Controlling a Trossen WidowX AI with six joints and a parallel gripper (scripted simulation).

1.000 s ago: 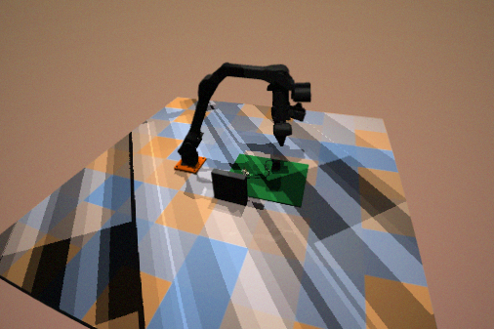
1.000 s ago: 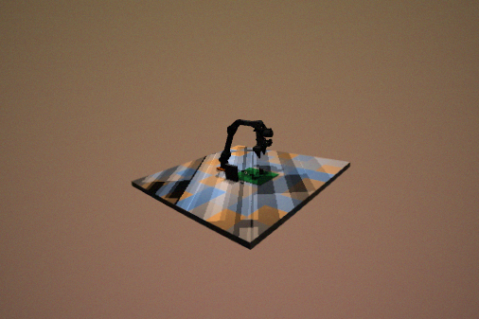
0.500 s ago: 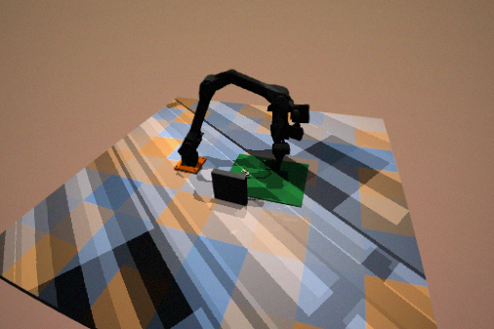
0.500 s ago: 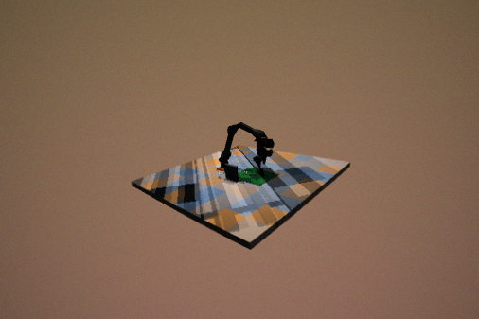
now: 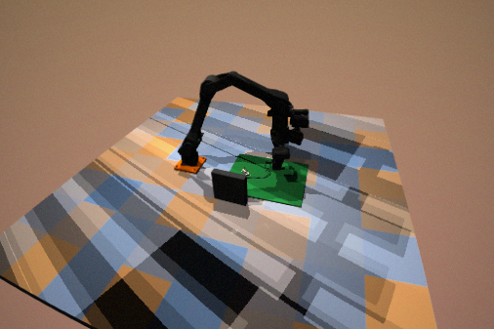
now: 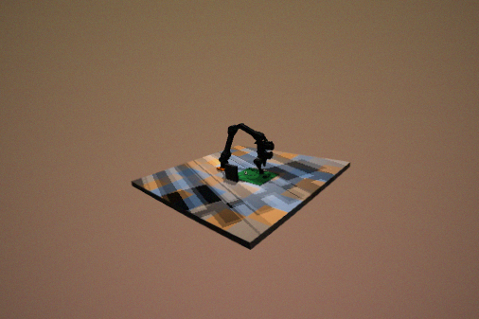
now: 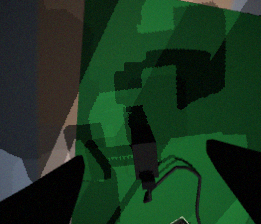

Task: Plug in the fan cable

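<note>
Right now my gripper tip is 13 cm past the pale fan header, 4 cm to the left of it and 5 cm above it. The rest, counted from my gripper tip: green board: 5 cm behind, 5 cm to the right, 6 cm below; black fan: 17 cm behind, 18 cm to the right, 1 cm above.
</note>
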